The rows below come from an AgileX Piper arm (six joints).
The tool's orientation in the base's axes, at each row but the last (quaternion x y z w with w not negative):
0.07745, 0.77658, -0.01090, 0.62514
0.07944, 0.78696, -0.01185, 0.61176
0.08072, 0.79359, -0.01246, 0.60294
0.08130, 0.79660, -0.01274, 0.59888
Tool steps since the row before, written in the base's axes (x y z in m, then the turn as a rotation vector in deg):
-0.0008, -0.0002, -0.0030, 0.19, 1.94, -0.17
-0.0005, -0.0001, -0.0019, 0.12, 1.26, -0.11
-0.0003, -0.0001, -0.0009, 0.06, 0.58, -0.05
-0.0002, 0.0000, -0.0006, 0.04, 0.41, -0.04
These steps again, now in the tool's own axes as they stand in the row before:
0.0031, -0.0005, -0.0001, 0.33, 1.93, 0.00
0.0019, -0.0003, 0.0000, 0.22, 1.25, 0.00
0.0009, -0.0002, 0.0000, 0.10, 0.58, 0.00
0.0006, -0.0001, 0.0000, 0.07, 0.41, 0.00

